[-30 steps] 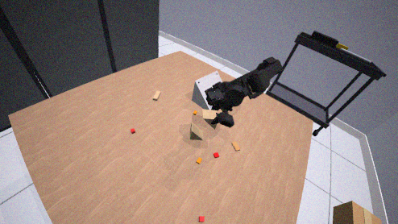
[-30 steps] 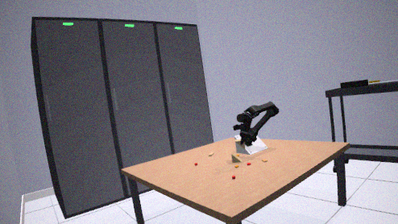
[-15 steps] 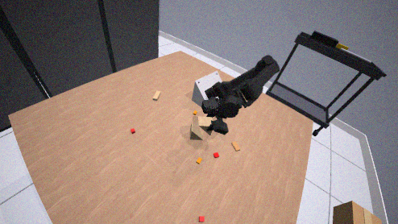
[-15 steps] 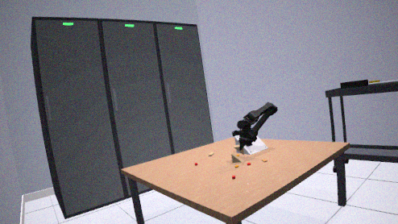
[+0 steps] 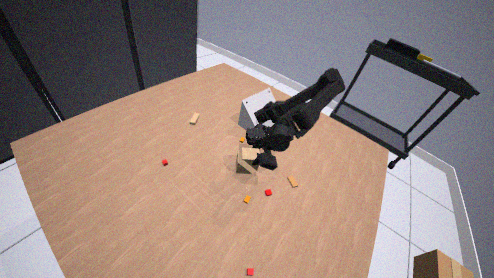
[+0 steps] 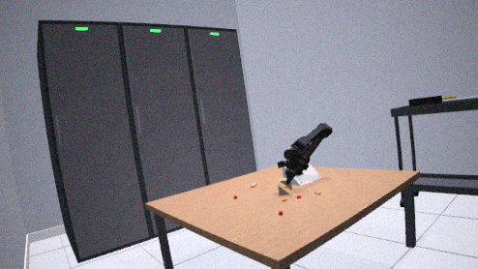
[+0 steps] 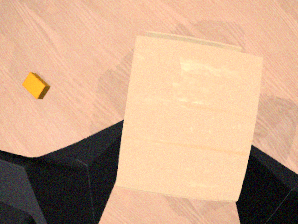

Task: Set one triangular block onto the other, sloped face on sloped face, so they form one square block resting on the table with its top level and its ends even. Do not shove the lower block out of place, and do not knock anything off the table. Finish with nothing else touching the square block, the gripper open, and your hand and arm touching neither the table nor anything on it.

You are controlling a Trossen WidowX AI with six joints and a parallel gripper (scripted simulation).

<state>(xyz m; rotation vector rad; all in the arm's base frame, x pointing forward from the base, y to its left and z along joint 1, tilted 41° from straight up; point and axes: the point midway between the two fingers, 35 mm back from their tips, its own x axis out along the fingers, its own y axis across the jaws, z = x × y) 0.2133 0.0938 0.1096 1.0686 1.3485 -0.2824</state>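
Now: the pale wooden triangular block 10 mm behind my gripper tip, 10 mm to the left of it and 10 mm above it. Also, from my gripper tip: tan piece 80 mm behind, 160 mm to the left, 60 mm below.
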